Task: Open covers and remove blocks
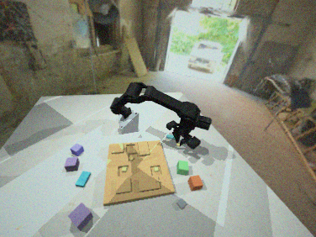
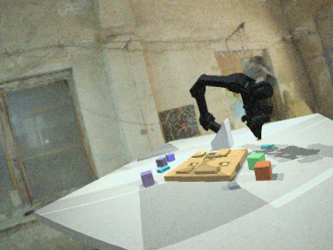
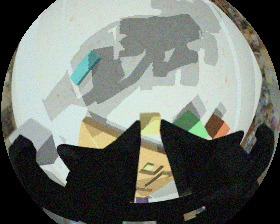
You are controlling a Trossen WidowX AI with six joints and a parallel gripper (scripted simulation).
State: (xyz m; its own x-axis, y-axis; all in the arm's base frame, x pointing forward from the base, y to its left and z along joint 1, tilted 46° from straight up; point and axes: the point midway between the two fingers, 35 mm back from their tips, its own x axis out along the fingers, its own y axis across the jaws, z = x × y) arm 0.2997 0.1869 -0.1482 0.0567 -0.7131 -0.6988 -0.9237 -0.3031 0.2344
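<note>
Right now the tan puzzle board is 20 mm ahead of my gripper tip, 250 mm to the right of it and 60 mm below it. The rest, counted from my gripper tip: teal piece (120 mm behind, 20 mm to the left, 80 mm below); then green block (100 mm ahead, 20 mm to the right, 60 mm below); then orange block (190 mm ahead, 10 mm to the left, 60 mm below).
</note>
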